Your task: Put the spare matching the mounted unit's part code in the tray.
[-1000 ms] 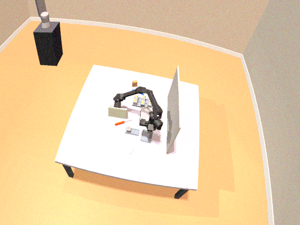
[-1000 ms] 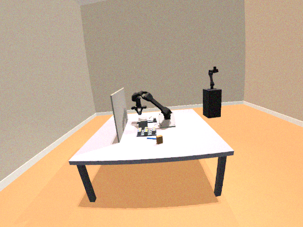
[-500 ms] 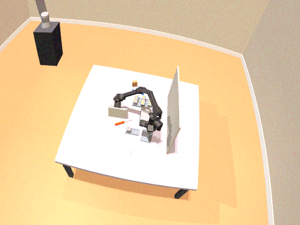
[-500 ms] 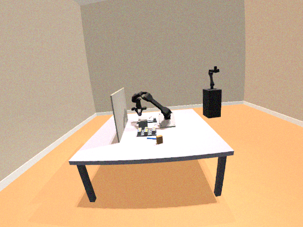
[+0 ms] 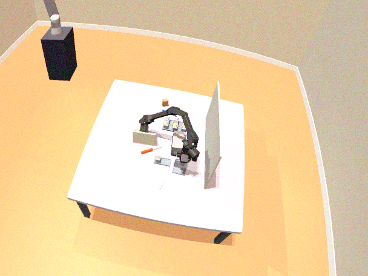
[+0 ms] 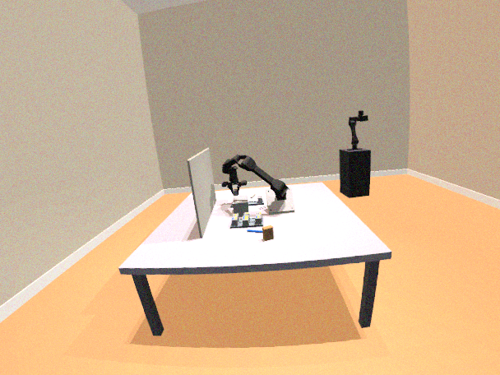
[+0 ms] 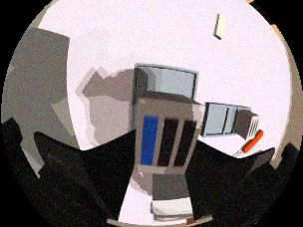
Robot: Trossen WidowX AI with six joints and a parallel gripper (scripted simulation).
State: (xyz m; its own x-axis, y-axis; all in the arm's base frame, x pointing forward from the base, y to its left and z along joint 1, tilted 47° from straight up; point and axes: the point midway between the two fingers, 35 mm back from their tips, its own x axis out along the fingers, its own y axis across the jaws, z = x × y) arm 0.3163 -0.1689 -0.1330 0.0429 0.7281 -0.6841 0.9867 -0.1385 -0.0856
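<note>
The grey-blue tray lies 8 cm below my gripper tip, 1 cm to the right of it and 1 cm behind it. Round my gripper tip: grey spare 18 cm behind, 5 cm below, 3 cm to the left; beige strip 17 cm to the right, 14 cm behind, 8 cm below; white block 19 cm to the left, 4 cm below, 3 cm behind.
</note>
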